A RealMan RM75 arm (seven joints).
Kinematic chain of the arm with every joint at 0, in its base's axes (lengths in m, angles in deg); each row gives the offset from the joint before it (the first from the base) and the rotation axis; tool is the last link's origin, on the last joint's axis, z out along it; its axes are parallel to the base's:
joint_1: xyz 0 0 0.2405 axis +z
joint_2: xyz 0 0 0 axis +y
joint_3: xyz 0 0 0.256 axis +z
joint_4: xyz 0 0 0 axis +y
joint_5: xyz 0 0 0.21 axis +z
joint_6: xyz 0 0 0 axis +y
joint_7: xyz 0 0 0.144 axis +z
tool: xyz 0 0 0
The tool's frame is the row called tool.
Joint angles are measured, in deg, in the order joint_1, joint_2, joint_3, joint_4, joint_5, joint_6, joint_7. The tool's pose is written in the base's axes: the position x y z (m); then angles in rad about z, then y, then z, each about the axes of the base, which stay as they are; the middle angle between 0 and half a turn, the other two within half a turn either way. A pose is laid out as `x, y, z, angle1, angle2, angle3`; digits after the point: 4 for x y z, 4 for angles.
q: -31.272 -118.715 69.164 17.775 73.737 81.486 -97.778
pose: -0.2334, 0.3174, -0.0607, 2.6280, 2.3588, 0.5476
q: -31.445 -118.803 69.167 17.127 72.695 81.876 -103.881
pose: -0.2321, 0.3174, -0.0606, 2.5090, 2.3416, 0.5473
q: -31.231 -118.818 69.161 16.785 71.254 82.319 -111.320
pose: -0.2321, 0.3173, -0.0586, 2.3734, 2.3168, 0.5561
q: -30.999 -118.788 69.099 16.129 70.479 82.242 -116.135
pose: -0.2348, 0.3164, -0.0584, 2.2866, 2.3072, 0.5741
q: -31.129 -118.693 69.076 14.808 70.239 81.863 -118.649
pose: -0.2385, 0.3151, -0.0603, 2.2353, 2.3121, 0.5921
